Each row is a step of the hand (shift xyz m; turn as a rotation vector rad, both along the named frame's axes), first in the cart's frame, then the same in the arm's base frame.
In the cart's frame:
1: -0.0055 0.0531 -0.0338 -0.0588 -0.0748 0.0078
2: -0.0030 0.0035 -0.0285 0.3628 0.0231 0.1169
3: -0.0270 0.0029 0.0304 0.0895 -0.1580 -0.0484
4: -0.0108 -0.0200 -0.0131 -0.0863 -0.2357 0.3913
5: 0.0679 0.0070 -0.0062 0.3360 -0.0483 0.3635
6: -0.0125 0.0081 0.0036 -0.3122 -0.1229 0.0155
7: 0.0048 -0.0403 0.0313 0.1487 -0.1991 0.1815
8: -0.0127 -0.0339 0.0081 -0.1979 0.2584 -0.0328
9: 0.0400 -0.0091 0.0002 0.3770 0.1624 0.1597
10: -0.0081 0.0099 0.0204 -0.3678 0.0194 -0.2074
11: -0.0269 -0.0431 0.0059 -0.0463 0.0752 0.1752
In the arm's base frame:
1: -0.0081 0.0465 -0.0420 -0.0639 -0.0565 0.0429
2: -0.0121 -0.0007 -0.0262 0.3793 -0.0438 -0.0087
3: -0.0138 0.0142 0.0356 0.0395 -0.1804 -0.0347
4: -0.0178 -0.0188 -0.0040 0.0178 -0.1398 0.4430
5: 0.0616 -0.0103 -0.0282 0.4287 -0.0645 0.2438
6: -0.0089 0.0113 0.0052 -0.3030 -0.0415 0.1389
7: 0.0087 -0.0345 0.0369 0.1674 -0.1952 0.1689
8: -0.0145 -0.0281 0.0194 -0.1511 0.2885 -0.0308
9: 0.0355 -0.0181 -0.0099 0.4304 0.0934 -0.0066
10: 0.0013 0.0148 0.0189 -0.4084 0.0705 -0.0833
11: -0.0299 -0.0339 0.0239 0.0309 0.1122 0.1579

